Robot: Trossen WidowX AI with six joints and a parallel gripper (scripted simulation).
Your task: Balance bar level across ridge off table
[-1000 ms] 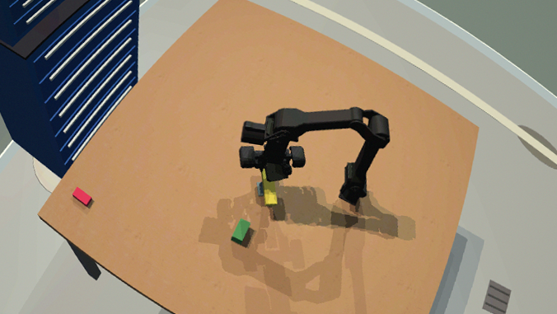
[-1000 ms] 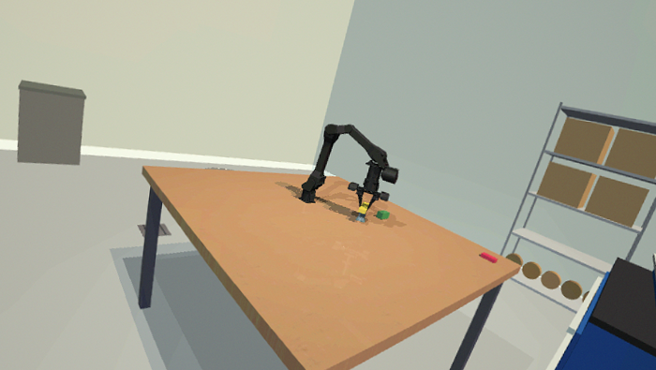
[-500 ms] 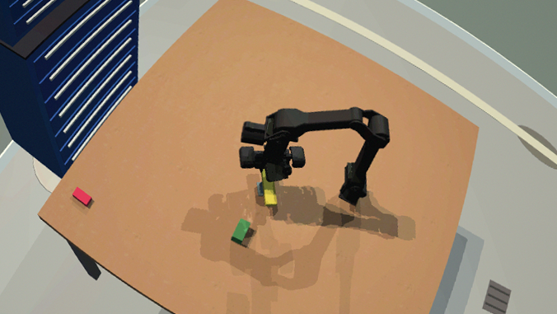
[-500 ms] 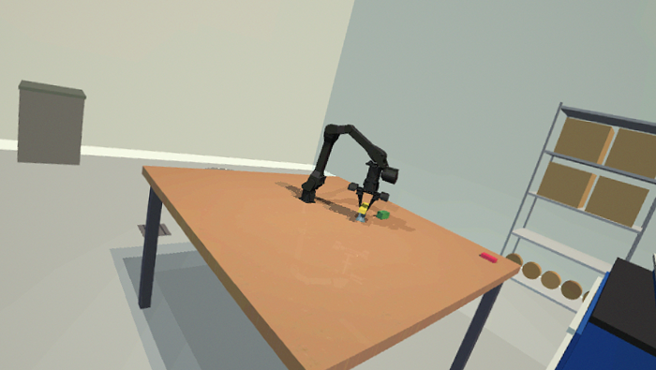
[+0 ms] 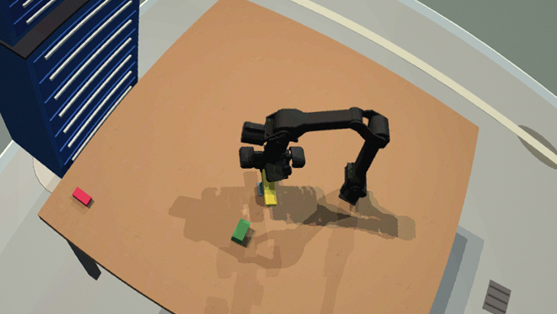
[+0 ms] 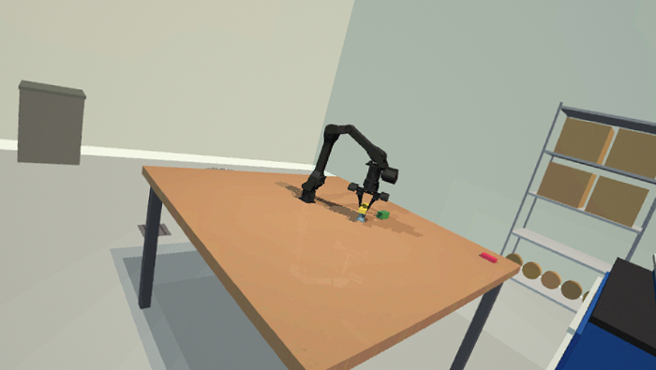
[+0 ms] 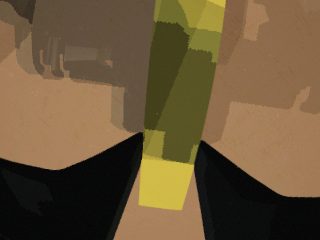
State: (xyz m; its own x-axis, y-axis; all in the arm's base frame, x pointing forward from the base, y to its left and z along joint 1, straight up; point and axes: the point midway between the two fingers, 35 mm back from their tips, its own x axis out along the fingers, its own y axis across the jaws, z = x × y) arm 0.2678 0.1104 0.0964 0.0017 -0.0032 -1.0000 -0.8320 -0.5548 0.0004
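The yellow bar is 2 cm to the left of my gripper tip and 2 cm behind it. Round my gripper tip: red block: 47 cm ahead, 39 cm to the left, 5 cm below; green block: 20 cm to the left, 5 cm below, 2 cm behind.
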